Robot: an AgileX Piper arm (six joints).
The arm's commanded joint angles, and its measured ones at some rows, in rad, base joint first. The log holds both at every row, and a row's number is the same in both.
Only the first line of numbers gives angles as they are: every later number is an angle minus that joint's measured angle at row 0.
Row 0, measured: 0.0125, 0.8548, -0.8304, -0.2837, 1.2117, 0.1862
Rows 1 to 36, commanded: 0.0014, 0.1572, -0.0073, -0.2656, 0.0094, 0.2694; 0.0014, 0.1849, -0.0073, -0.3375, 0.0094, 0.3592; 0.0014, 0.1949, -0.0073, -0.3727, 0.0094, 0.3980; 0.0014, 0.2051, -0.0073, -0.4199, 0.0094, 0.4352; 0.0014, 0.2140, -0.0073, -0.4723, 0.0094, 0.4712; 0.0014, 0.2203, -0.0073, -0.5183, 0.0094, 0.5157; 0.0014, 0.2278, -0.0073, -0.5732, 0.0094, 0.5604; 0.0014, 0.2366, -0.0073, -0.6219, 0.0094, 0.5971; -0.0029, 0.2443, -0.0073, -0.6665, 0.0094, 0.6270; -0.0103, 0.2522, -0.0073, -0.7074, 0.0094, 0.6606; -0.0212, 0.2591, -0.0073, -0.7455, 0.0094, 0.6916; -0.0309, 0.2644, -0.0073, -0.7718, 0.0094, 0.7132; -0.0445, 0.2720, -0.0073, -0.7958, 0.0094, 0.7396; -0.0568, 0.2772, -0.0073, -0.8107, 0.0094, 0.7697; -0.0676, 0.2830, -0.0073, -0.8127, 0.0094, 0.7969; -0.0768, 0.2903, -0.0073, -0.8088, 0.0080, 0.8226; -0.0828, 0.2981, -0.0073, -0.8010, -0.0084, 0.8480; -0.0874, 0.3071, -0.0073, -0.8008, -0.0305, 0.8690; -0.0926, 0.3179, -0.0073, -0.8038, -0.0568, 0.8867; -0.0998, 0.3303, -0.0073, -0.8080, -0.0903, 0.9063; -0.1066, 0.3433, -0.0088, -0.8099, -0.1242, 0.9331; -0.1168, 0.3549, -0.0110, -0.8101, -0.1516, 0.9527; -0.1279, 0.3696, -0.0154, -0.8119, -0.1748, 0.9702; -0.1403, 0.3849, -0.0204, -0.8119, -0.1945, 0.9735; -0.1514, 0.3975, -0.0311, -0.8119, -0.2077, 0.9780; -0.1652, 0.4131, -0.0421, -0.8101, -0.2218, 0.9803; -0.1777, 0.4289, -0.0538, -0.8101, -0.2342, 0.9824; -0.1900, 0.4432, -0.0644, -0.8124, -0.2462, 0.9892; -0.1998, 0.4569, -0.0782, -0.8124, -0.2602, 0.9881; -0.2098, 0.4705, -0.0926, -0.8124, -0.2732, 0.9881; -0.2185, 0.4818, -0.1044, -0.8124, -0.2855, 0.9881; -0.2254, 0.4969, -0.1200, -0.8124, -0.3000, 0.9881; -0.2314, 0.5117, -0.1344, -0.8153, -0.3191, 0.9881; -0.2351, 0.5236, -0.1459, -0.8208, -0.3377, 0.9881; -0.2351, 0.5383, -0.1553, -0.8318, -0.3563, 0.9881; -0.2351, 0.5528, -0.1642, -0.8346, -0.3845, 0.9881
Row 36, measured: -0.2223, 0.5073, -0.1241, -0.8010, -0.3043, 0.9788
